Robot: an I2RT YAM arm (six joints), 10 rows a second.
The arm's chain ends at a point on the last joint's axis. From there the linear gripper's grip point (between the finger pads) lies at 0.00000 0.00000 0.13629 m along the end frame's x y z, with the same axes.
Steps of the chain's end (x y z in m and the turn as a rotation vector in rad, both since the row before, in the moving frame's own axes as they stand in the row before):
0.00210 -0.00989 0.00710 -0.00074 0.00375 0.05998
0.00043 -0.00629 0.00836 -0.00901 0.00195 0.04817
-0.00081 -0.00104 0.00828 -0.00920 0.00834 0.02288
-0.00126 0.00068 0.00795 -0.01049 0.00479 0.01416
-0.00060 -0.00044 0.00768 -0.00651 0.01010 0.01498
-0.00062 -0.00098 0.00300 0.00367 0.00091 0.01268
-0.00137 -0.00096 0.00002 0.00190 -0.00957 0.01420
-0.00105 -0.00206 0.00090 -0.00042 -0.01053 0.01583
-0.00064 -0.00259 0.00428 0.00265 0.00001 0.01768
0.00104 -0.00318 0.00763 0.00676 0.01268 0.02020
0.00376 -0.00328 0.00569 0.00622 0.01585 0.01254
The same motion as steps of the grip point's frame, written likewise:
0.00261 -0.00977 0.00710 -0.00074 0.00375 0.05998
0.00067 -0.00506 0.00835 -0.00901 0.00195 0.04817
0.00031 0.00023 0.00827 -0.00920 0.00834 0.02288
-0.00062 0.00211 0.00794 -0.01049 0.00479 0.01416
0.00077 0.00046 0.00767 -0.00651 0.01010 0.01498
-0.00049 -0.00148 0.00300 0.00367 0.00091 0.01268
-0.00267 -0.00123 0.00001 0.00190 -0.00957 0.01420
-0.00249 -0.00201 0.00089 -0.00042 -0.01053 0.01583
-0.00064 -0.00295 0.00428 0.00265 0.00001 0.01768
0.00278 -0.00408 0.00762 0.00676 0.01268 0.02020
0.00593 -0.00411 0.00567 0.00622 0.01585 0.01254

